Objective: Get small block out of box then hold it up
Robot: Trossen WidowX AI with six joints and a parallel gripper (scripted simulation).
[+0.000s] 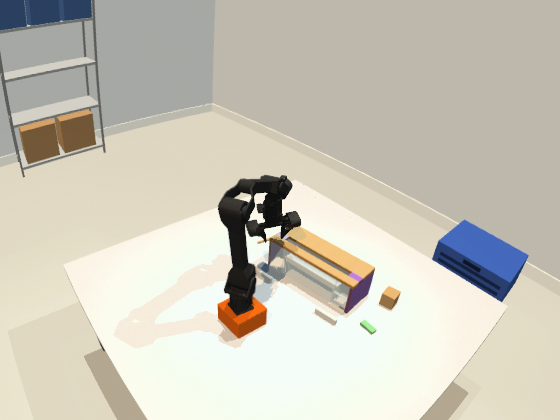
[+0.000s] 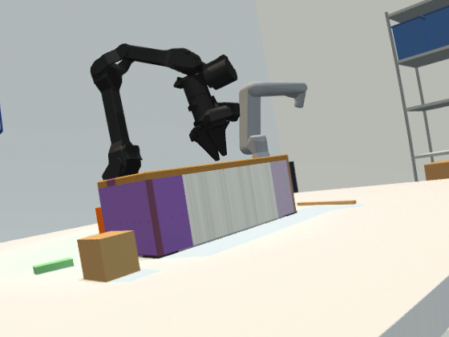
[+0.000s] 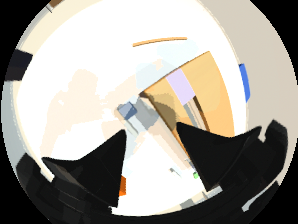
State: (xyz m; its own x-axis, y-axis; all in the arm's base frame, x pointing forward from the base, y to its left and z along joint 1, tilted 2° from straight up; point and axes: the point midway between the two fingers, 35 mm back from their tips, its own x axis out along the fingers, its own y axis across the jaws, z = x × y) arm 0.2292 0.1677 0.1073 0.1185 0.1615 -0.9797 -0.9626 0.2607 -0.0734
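Right now my gripper tip is 30 mm past the blue block, 10 mm to the right of it and 130 mm above it. Round my gripper tip: thin wooden stick 140 mm ahead, 180 mm to the left, 140 mm below; then tan cube 270 mm ahead, 380 mm to the right, 120 mm below; then long box 90 mm ahead, 130 mm to the right, 80 mm below.
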